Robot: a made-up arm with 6 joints. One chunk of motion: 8 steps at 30 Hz.
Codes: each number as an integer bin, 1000 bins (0 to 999) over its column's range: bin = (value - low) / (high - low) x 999, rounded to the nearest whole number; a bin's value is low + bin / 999 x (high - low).
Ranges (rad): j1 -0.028..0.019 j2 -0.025..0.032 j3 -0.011..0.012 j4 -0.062..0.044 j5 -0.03..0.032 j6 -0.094..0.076
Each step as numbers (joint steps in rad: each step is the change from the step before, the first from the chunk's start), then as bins.
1 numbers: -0.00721 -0.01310 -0.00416 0.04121 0.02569 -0.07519
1 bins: 442 209 297 973 897 111
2 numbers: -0.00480 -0.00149 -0.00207 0.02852 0.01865 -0.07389
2 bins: 493 412 388 853 784 118
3 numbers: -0.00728 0.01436 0.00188 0.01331 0.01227 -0.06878
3 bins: 440 690 559 710 681 148
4 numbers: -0.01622 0.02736 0.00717 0.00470 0.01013 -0.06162
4 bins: 250 918 789 629 647 190
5 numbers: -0.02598 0.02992 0.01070 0.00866 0.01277 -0.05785
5 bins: 43 963 943 666 689 212
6 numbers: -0.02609 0.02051 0.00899 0.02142 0.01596 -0.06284
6 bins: 41 798 868 786 741 183
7 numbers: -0.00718 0.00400 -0.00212 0.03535 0.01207 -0.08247
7 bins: 443 508 386 917 678 68
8 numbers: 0.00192 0.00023 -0.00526 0.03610 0.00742 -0.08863
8 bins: 636 442 249 925 603 32
